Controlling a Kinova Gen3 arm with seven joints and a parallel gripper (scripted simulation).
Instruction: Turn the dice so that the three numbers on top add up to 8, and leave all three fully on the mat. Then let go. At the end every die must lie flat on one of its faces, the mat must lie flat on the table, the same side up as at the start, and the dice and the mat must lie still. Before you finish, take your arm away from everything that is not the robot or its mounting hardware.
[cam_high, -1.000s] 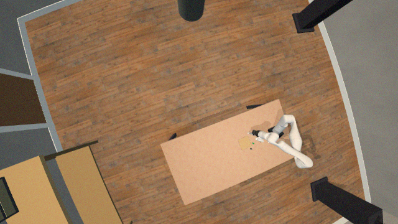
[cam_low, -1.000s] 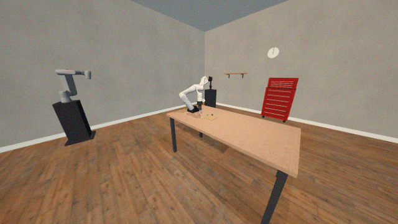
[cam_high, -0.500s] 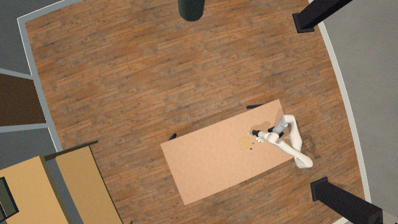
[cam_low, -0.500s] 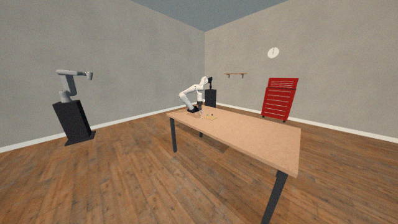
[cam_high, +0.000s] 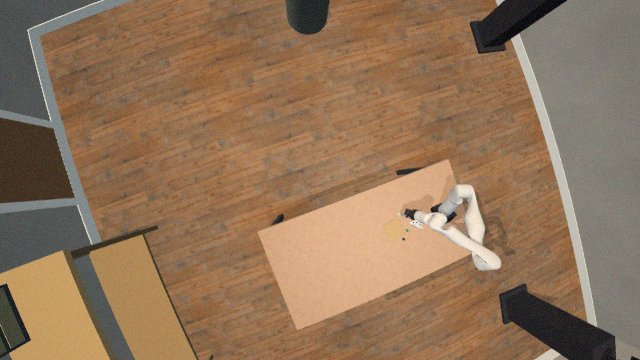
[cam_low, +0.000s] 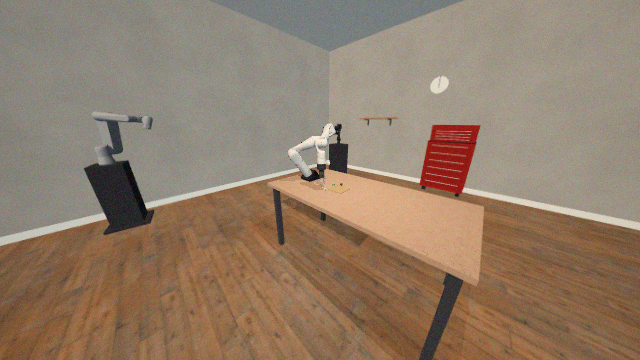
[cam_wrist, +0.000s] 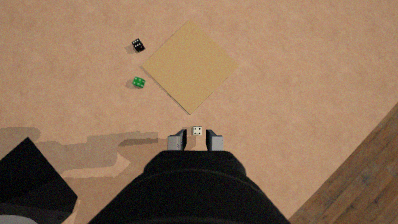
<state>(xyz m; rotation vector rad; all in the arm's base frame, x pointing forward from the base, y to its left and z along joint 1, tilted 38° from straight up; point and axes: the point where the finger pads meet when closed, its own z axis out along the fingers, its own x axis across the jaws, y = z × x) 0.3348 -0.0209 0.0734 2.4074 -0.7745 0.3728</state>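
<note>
The white die lies 70 mm below my hand. From my hand the other things lie so: black die 210 mm to the left, 70 mm below, 10 mm ahead; then green die 150 mm to the left, 70 mm below, 30 mm behind; then tan mat 110 mm to the left, 80 mm below, 70 mm ahead.
</note>
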